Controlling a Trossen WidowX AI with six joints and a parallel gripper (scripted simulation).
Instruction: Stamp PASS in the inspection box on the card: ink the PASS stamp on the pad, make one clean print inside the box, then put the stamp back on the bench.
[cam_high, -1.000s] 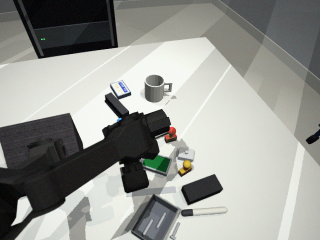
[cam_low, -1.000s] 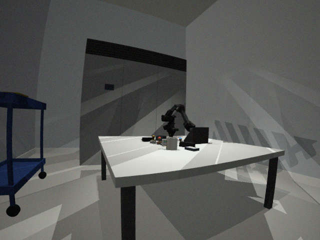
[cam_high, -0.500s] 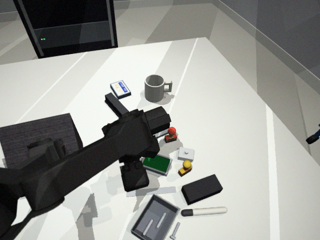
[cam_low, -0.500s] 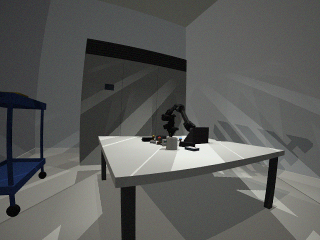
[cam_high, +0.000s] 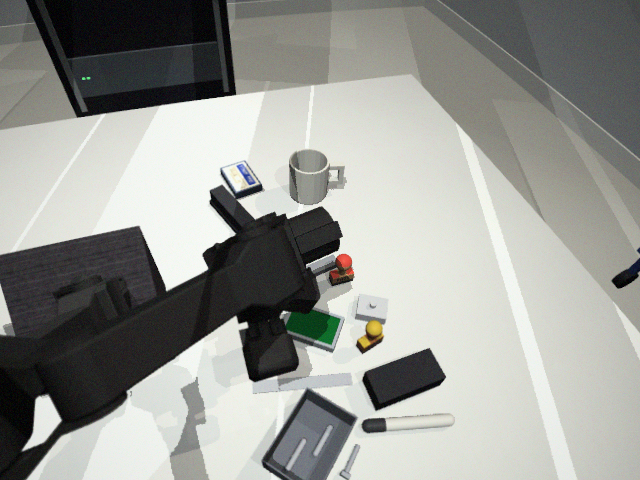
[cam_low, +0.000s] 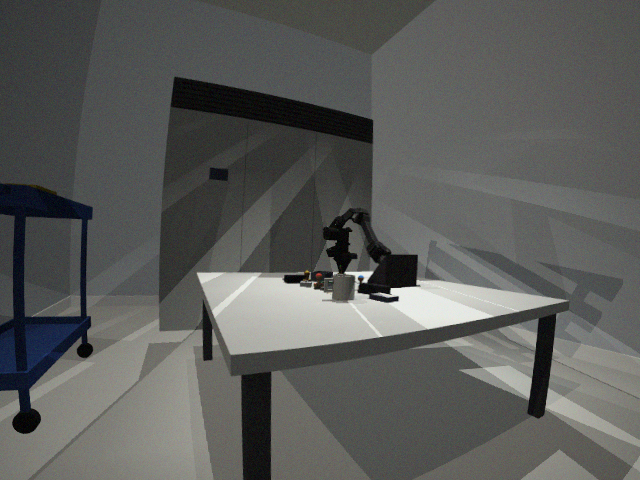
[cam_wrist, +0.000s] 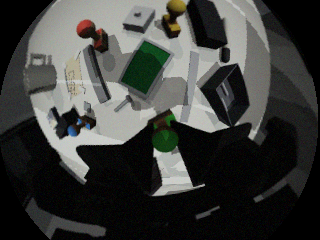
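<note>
Now: the green ink pad 90 mm ahead of my gripper tip, 20 mm to the left of it and 50 mm below it. From my gripper tip the other things lie so: green-knobbed stamp right at my gripper tip; tray 30 mm ahead, 160 mm to the right, 40 mm below; grey bar 100 mm ahead, 120 mm to the left, 50 mm below.
</note>
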